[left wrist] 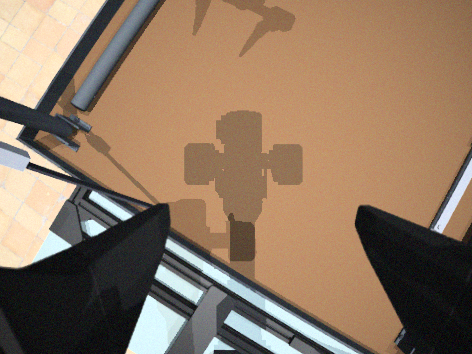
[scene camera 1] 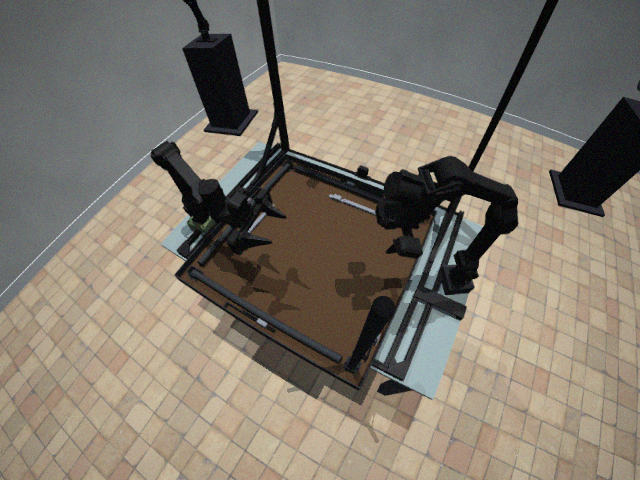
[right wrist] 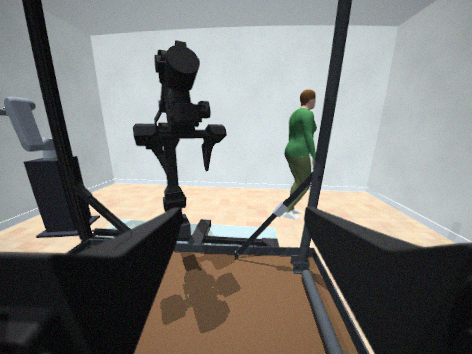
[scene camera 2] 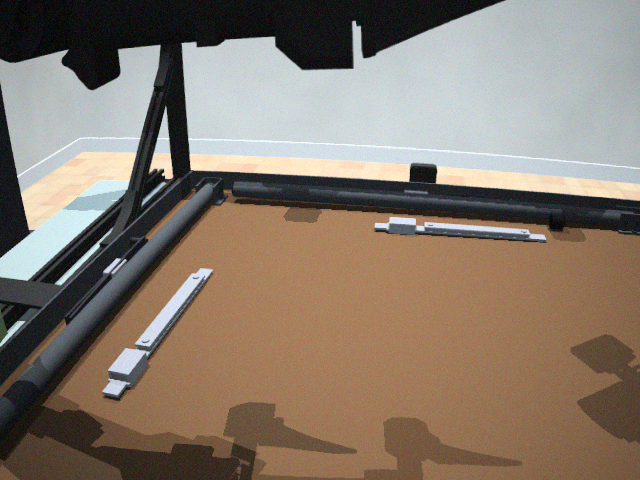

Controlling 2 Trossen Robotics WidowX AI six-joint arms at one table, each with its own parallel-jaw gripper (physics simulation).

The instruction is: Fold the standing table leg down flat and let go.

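Note:
The standing table leg point(scene camera 1: 371, 329) point(left wrist: 22, 116) point(right wrist: 332, 107) is a dark tube. It rises from a hinge bracket at the front right corner of the brown tabletop point(scene camera 1: 320, 232) point(scene camera 2: 361, 310) point(left wrist: 350, 100) point(right wrist: 260, 310) in scene camera 1. A thin brace with a light sleeve point(left wrist: 14, 156) point(right wrist: 280, 209) slants from it to the frame. My left gripper point(scene camera 1: 388, 237) point(left wrist: 263, 214) point(right wrist: 188, 173) is open and empty, pointing down above the tabletop, apart from the leg. My right gripper point(scene camera 1: 277, 228) point(right wrist: 244, 213) is open and empty over the left side in scene camera 1, far from the leg.
A folded leg point(scene camera 1: 263, 315) point(left wrist: 117, 50) point(right wrist: 320, 315) lies along the front edge; others point(scene camera 2: 124, 279) point(scene camera 2: 387, 198) lie along two more edges. Light latch bars point(scene camera 2: 173, 310) point(scene camera 2: 465, 230) lie on the tabletop. Tall rig posts point(scene camera 1: 271, 77) point(scene camera 1: 516, 82) stand at the back. A person point(right wrist: 300, 135) stands beyond.

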